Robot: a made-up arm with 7 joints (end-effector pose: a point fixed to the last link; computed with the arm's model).
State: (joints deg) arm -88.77 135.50 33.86 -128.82 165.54 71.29 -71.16
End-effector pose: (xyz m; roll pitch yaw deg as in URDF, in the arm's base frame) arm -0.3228 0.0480 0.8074 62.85 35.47 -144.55
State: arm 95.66 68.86 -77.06 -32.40 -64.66 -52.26 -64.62
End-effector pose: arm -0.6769 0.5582 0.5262 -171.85 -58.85 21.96
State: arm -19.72 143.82 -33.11 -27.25 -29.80 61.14 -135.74
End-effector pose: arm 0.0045 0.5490 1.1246 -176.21 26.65 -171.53
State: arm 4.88 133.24 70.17 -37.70 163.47 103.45 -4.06
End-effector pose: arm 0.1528 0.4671 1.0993 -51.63 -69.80 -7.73
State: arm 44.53 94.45 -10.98 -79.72 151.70 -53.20 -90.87
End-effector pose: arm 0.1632 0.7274 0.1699 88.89 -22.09 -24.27
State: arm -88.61 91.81 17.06 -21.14 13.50 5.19 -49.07
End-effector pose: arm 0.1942 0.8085 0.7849 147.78 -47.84 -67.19
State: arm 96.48 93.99 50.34 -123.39 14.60 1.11 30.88
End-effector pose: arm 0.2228 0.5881 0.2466 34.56 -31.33 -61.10
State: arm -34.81 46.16 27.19 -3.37 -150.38 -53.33 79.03
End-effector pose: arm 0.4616 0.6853 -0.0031 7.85 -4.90 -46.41
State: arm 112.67 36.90 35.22 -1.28 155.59 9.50 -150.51
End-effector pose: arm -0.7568 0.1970 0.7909 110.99 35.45 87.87
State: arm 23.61 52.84 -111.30 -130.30 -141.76 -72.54 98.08
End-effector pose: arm -0.2152 -0.0165 0.0168 -32.10 -73.68 -141.03
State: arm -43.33 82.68 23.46 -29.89 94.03 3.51 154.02
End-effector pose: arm 0.3612 0.7900 0.6165 127.05 46.70 -7.31
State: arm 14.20 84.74 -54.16 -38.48 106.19 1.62 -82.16
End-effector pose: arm 0.0312 0.8558 0.1688 42.84 27.44 -36.84
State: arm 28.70 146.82 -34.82 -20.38 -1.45 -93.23 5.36
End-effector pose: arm 0.3892 0.5697 1.0451 8.69 26.12 -115.31
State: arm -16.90 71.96 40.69 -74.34 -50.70 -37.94 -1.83
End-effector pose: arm 0.3323 0.7487 0.6269 125.62 31.56 -81.65
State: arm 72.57 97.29 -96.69 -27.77 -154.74 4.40 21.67
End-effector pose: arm -0.3227 0.7978 0.5218 100.72 -67.02 32.84
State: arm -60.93 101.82 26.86 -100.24 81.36 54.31 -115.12
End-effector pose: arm 0.0680 0.3602 1.0195 137.42 45.61 -68.25
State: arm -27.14 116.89 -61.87 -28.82 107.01 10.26 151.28
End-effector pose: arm 0.1289 0.8123 0.7219 -88.81 37.87 164.30
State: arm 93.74 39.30 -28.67 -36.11 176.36 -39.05 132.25
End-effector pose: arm -0.8062 0.3199 0.2771 -103.79 27.34 -116.38
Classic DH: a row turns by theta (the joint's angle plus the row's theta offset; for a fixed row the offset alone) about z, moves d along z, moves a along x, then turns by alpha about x. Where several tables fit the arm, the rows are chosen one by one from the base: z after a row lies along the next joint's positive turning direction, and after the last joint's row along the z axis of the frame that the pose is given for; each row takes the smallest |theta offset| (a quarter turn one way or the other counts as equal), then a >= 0, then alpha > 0; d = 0 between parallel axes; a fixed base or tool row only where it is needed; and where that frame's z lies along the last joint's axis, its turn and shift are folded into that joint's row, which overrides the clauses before.
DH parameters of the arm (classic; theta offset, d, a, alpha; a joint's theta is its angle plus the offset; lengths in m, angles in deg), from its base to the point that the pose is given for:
base (fixed): 0 0.3991 0 -70
joint 1: 90 0.0319 0 90
joint 2: 70 0.04 0.03 -90
joint 3: -90 -0.47 0.04 -90
joint 4: 0 0.02 -0.08 90
joint 5: 0 -0.39 -0.02 -90
joint 6: 0 0 -0.02 90
joint 7: -45 0 -0.0283 0
tool (fixed): 45 0 0 0

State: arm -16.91 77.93 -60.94 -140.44 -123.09 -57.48 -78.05
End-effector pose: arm 0.3027 0.1448 0.2036 -12.78 12.46 34.02
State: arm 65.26 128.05 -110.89 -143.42 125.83 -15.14 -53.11
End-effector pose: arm -0.2282 0.2885 0.5152 13.99 61.89 34.52
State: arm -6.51 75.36 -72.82 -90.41 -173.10 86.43 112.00
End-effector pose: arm 0.2685 0.4471 -0.0247 104.15 -0.66 -176.16
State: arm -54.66 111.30 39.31 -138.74 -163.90 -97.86 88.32
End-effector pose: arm -0.0735 0.0598 0.8743 151.64 11.80 -4.58
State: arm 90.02 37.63 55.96 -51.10 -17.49 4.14 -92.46
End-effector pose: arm -0.6618 0.5705 0.4332 -80.32 55.15 -144.47
